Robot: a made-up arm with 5 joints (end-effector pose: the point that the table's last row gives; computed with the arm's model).
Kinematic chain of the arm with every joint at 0, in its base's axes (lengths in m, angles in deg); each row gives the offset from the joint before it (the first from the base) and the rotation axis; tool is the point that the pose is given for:
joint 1: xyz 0 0 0.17 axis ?
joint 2: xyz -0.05 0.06 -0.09 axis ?
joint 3: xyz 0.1 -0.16 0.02 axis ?
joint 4: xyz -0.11 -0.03 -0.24 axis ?
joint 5: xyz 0.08 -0.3 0 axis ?
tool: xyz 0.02 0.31 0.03
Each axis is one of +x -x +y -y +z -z.
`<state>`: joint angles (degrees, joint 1 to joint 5).
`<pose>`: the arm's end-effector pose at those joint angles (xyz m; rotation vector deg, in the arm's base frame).
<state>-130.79 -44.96 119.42 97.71 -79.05</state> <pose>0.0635 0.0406 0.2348 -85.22 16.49 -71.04</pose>
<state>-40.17 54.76 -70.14 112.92 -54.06</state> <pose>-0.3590 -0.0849 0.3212 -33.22 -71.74 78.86</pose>
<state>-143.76 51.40 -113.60 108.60 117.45</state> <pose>0.2232 -0.1048 0.3294 79.90 -88.84 -95.13</pose>
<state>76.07 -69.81 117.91 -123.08 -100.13</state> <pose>-0.0827 0.0735 0.0309 30.82 33.16 96.53</pose>
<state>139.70 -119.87 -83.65 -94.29 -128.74</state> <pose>-0.2092 0.2669 0.4543 96.71 54.39 -17.04</pose>
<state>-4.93 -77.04 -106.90 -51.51 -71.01</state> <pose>0.3617 0.0154 0.1658 -77.71 -80.54 71.86</pose>
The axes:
joint 1: -y
joint 2: -z
joint 3: +x
joint 4: -y
joint 5: +y

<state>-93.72 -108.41 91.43 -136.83 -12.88</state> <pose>-0.0691 -0.0450 0.3675 -32.98 -25.59 -84.33</pose>
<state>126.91 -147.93 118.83 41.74 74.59</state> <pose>0.0759 0.1034 0.0763 -56.08 58.82 40.83</pose>
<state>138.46 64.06 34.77 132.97 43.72</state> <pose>0.2669 0.1078 0.2190 -61.87 94.80 49.76</pose>
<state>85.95 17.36 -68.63 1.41 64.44</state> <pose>0.1346 -0.3465 0.0940 -3.53 -9.63 -69.65</pose>
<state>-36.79 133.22 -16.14 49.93 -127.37</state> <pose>-0.3475 0.2076 0.1001 -132.71 -50.81 49.76</pose>
